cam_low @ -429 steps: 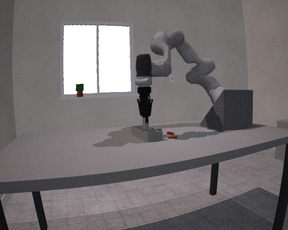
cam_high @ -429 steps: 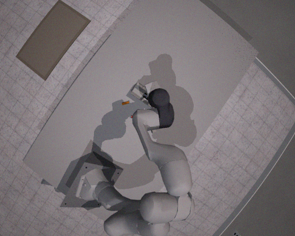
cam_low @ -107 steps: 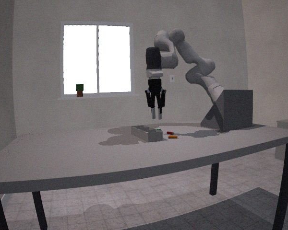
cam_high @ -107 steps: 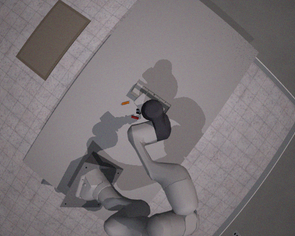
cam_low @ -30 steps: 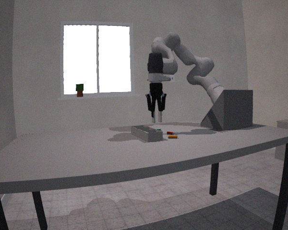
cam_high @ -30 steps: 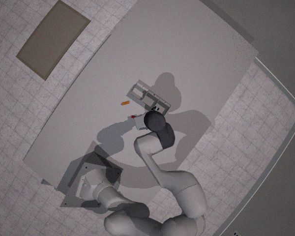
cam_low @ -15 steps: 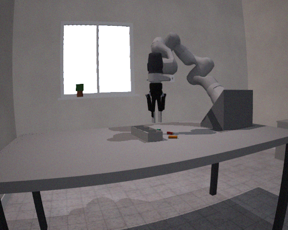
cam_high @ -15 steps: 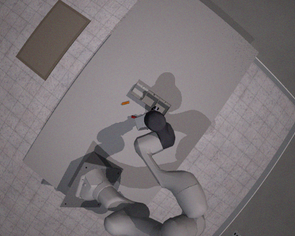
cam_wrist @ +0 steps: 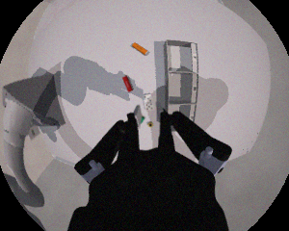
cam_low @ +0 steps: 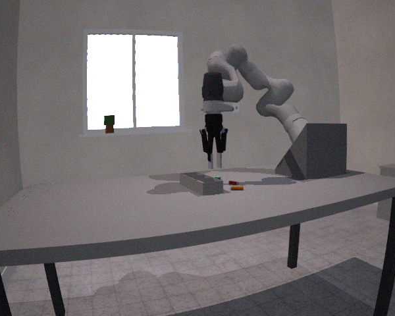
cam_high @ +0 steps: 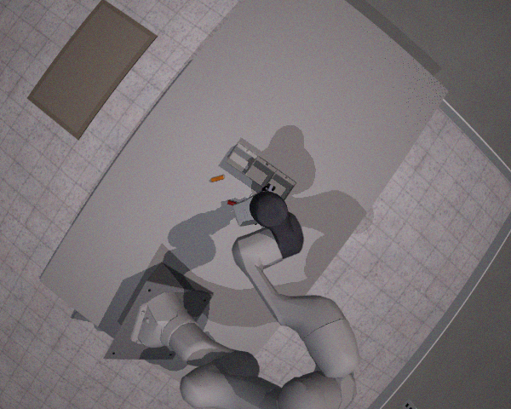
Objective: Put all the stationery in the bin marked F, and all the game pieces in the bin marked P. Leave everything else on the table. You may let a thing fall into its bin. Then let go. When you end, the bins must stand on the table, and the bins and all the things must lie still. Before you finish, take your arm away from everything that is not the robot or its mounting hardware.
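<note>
My hand is 100 mm above the white spotted piece. Round my hand: tiny yellowish object: 80 mm to the right, 100 mm below; then red piece: 50 mm behind, 70 mm to the left, 90 mm below; then small green item: 50 mm behind, 70 mm to the right, 90 mm below.
</note>
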